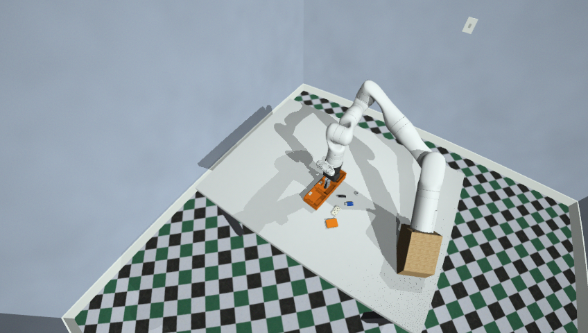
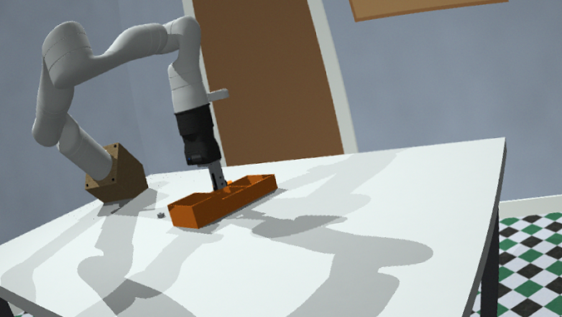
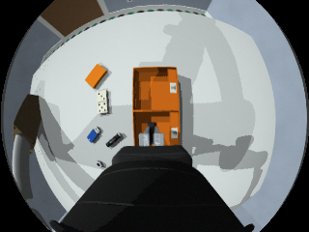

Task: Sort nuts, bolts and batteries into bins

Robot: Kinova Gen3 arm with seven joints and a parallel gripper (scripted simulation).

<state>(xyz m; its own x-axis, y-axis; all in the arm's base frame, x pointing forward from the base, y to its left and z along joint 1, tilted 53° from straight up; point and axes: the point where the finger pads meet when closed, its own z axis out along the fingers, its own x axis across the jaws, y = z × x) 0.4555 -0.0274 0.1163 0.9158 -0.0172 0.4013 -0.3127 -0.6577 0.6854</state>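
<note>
Now: hand 1 cm to the right of the bolt and 1 cm above it. Round my hand: white dotted block 8 cm behind, 9 cm to the left, 5 cm below; orange bin 1 cm ahead, 1 cm to the right, 4 cm below; black cylinder 9 cm behind, 1 cm to the left, 5 cm below.
</note>
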